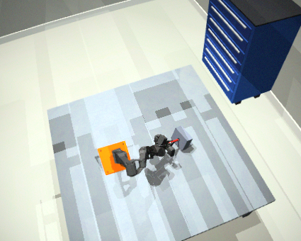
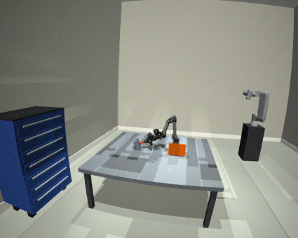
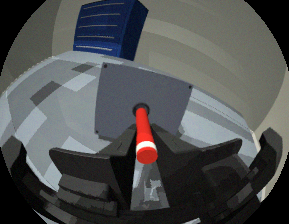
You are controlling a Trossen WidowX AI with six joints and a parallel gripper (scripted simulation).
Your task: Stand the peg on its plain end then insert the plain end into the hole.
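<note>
Now: the panel 7 cm ahead of my gripper tip, 2 cm to the left of it and 3 cm below it. The rest, counted from my gripper tip: peg (1 cm behind, 1 cm above).
</note>
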